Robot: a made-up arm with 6 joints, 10 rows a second.
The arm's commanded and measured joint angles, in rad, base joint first. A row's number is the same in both.
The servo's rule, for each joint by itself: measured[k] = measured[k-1] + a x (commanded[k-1-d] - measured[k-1]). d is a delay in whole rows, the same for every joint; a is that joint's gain. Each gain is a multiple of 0.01, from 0.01 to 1. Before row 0 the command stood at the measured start. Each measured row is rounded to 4 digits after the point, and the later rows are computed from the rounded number. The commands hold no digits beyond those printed.
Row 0, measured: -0.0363, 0.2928, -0.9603, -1.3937, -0.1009, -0.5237
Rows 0 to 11, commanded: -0.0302, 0.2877, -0.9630, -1.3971, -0.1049, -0.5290; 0.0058, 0.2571, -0.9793, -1.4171, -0.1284, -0.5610; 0.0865, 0.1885, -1.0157, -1.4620, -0.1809, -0.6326; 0.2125, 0.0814, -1.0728, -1.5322, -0.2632, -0.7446; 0.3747, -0.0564, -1.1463, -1.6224, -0.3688, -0.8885; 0.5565, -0.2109, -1.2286, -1.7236, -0.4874, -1.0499; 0.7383, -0.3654, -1.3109, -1.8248, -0.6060, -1.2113; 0.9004, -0.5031, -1.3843, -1.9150, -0.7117, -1.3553; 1.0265, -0.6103, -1.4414, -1.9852, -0.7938, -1.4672; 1.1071, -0.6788, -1.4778, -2.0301, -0.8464, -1.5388; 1.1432, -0.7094, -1.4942, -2.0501, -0.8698, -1.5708; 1.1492, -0.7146, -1.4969, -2.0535, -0.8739, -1.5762
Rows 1 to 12, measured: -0.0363, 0.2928, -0.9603, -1.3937, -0.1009, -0.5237; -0.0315, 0.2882, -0.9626, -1.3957, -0.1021, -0.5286; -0.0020, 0.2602, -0.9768, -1.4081, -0.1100, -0.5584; 0.0679, 0.1957, -1.0099, -1.4394, -0.1313, -0.6267; 0.1821, 0.0928, -1.0634, -1.4932, -0.1709, -0.7352; 0.3343, -0.0415, -1.1339, -1.5681, -0.2303, -0.8762; 0.5098, -0.1940, -1.2144, -1.6583, -0.3074, -1.0360; 0.6903, -0.3483, -1.2964, -1.7549, -0.3970, -1.1973; 0.8563, -0.4876, -1.3711, -1.8478, -0.4914, -1.3427; 0.9908, -0.5980, -1.4309, -1.9275, -0.5821, -1.4572; 1.0827, -0.6707, -1.4708, -1.9870, -0.6614, -1.5323; 1.1305, -0.7055, -1.4907, -2.0236, -0.7239, -1.5677
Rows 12 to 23, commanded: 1.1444, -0.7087, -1.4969, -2.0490, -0.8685, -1.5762; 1.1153, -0.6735, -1.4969, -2.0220, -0.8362, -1.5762; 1.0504, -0.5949, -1.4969, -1.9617, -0.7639, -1.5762; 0.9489, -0.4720, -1.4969, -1.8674, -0.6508, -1.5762; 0.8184, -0.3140, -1.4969, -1.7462, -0.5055, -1.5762; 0.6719, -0.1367, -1.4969, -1.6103, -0.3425, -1.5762; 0.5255, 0.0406, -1.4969, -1.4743, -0.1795, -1.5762; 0.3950, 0.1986, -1.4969, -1.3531, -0.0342, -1.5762; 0.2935, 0.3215, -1.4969, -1.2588, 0.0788, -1.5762; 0.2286, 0.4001, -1.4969, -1.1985, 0.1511, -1.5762; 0.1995, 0.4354, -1.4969, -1.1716, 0.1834, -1.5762; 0.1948, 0.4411, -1.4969, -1.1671, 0.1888, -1.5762
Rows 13 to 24, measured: 1.1453, -0.7137, -1.4960, -2.0409, -0.7689, -1.5755; 1.1446, -0.7092, -1.4968, -2.0456, -0.7988, -1.5761; 1.1215, -0.6771, -1.4969, -2.0319, -0.8100, -1.5762; 1.0653, -0.6031, -1.4969, -1.9912, -0.7962, -1.5762; 0.9733, -0.4851, -1.4969, -1.9194, -0.7526, -1.5762; 0.8509, -0.3311, -1.4969, -1.8189, -0.6785, -1.5762; 0.7095, -0.1561, -1.4969, -1.6979, -0.5777, -1.5762; 0.5641, 0.0209, -1.4969, -1.5682, -0.4582, -1.5762; 0.4305, 0.1808, -1.4969, -1.4434, -0.3310, -1.5762; 0.3223, 0.3074, -1.4969, -1.3363, -0.2081, -1.5762; 0.2483, 0.3908, -1.4969, -1.2564, -0.1003, -1.5762; 0.2097, 0.4309, -1.4969, -1.2072, -0.0152, -1.5762
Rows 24 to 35, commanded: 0.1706, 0.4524, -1.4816, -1.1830, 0.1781, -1.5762; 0.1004, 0.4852, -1.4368, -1.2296, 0.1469, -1.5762; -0.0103, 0.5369, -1.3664, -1.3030, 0.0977, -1.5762; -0.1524, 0.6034, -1.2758, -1.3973, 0.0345, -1.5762; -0.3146, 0.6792, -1.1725, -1.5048, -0.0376, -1.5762; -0.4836, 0.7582, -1.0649, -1.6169, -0.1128, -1.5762; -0.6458, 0.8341, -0.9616, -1.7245, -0.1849, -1.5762; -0.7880, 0.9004, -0.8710, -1.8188, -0.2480, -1.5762; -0.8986, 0.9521, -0.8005, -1.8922, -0.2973, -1.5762; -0.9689, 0.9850, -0.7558, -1.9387, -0.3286, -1.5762; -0.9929, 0.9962, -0.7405, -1.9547, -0.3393, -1.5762; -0.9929, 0.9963, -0.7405, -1.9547, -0.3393, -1.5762
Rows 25 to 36, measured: 0.1979, 0.4401, -1.4969, -1.1839, 0.0460, -1.5762; 0.1763, 0.4512, -1.4839, -1.1834, 0.0856, -1.5762; 0.1163, 0.4818, -1.4439, -1.2102, 0.1040, -1.5762; 0.0163, 0.5314, -1.3780, -1.2640, 0.1021, -1.5762; -0.1170, 0.5962, -1.2911, -1.3413, 0.0818, -1.5762; -0.2731, 0.6709, -1.1903, -1.4361, 0.0460, -1.5762; -0.4394, 0.7495, -1.0837, -1.5410, -0.0016, -1.5762; -0.6025, 0.8256, -0.9799, -1.6474, -0.0566, -1.5762; -0.7490, 0.8929, -0.8873, -1.7468, -0.1140, -1.5762; -0.8672, 0.9462, -0.8135, -1.8311, -0.1690, -1.5762; -0.9475, 0.9811, -0.7645, -1.8935, -0.2169, -1.5762; -0.9834, 0.9947, -0.7441, -1.9290, -0.2536, -1.5762
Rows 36 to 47, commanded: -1.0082, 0.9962, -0.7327, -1.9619, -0.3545, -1.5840; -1.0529, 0.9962, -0.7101, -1.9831, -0.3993, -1.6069; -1.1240, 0.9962, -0.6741, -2.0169, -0.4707, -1.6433; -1.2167, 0.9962, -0.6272, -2.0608, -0.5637, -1.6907; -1.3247, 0.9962, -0.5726, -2.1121, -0.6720, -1.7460; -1.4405, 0.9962, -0.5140, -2.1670, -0.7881, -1.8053; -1.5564, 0.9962, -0.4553, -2.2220, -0.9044, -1.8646; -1.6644, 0.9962, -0.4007, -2.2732, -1.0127, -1.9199; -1.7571, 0.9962, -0.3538, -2.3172, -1.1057, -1.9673; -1.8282, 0.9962, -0.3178, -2.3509, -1.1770, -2.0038; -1.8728, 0.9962, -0.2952, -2.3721, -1.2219, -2.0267; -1.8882, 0.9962, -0.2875, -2.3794, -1.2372, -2.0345
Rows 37 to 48, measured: -0.9909, 0.9961, -0.7410, -1.9439, -0.2793, -1.5762; -1.0046, 0.9962, -0.7339, -1.9543, -0.3019, -1.5834; -1.0428, 0.9962, -0.7137, -1.9710, -0.3311, -1.6050; -1.1069, 0.9962, -0.6800, -1.9976, -0.3730, -1.6402; -1.1936, 0.9962, -0.6351, -2.0343, -0.4302, -1.6867; -1.2972, 0.9962, -0.5820, -2.0794, -0.5027, -1.7413; -1.4104, 0.9962, -0.5242, -2.1302, -0.5883, -1.8002; -1.5257, 0.9962, -0.4656, -2.1834, -0.6831, -1.8594; -1.6353, 0.9962, -0.4104, -2.2355, -0.7820, -1.9151; -1.7315, 0.9962, -0.3623, -2.2829, -0.8791, -1.9631; -1.8079, 0.9962, -0.3245, -2.3223, -0.9685, -2.0005; -1.8592, 0.9962, -0.2996, -2.3512, -1.0445, -2.0246
